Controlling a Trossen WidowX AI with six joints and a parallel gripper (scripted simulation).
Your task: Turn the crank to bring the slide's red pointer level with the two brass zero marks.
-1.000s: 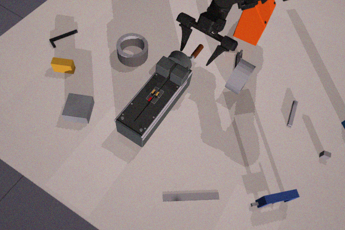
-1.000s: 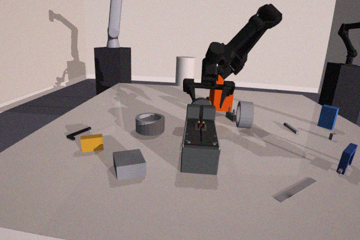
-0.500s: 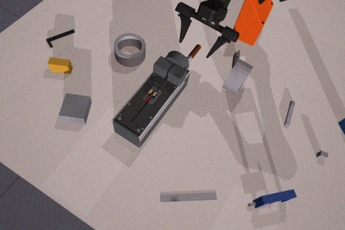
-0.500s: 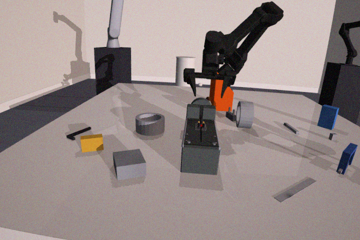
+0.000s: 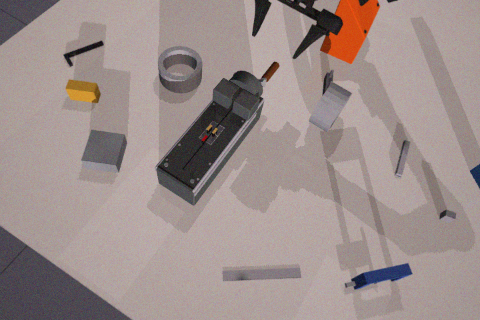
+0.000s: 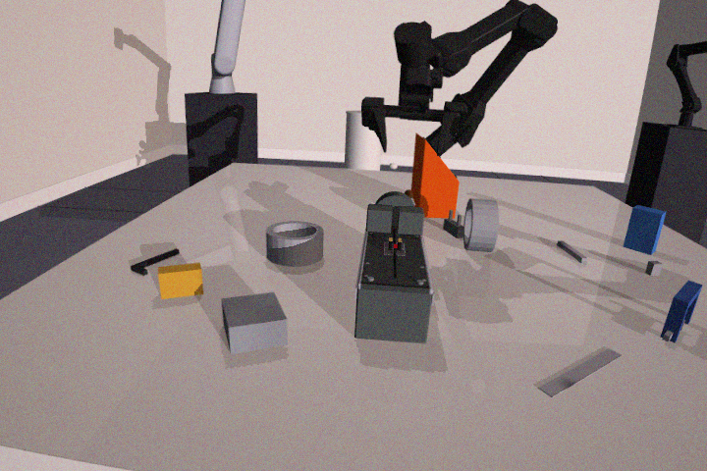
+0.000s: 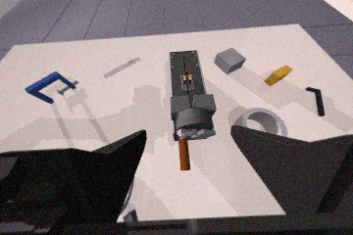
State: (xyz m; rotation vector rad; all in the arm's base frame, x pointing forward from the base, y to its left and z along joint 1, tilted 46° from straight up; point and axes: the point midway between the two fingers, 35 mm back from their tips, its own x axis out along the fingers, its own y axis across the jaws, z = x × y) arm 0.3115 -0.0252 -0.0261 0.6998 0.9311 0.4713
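Now: the crank handle 80 mm below my gripper tip and 10 mm behind it. Also, from my gripper tip: red pointer 200 mm ahead, 110 mm below; grey cube 320 mm ahead, 170 mm below, 160 mm to the right; yellow block 310 mm to the right, 250 mm ahead, 170 mm below.
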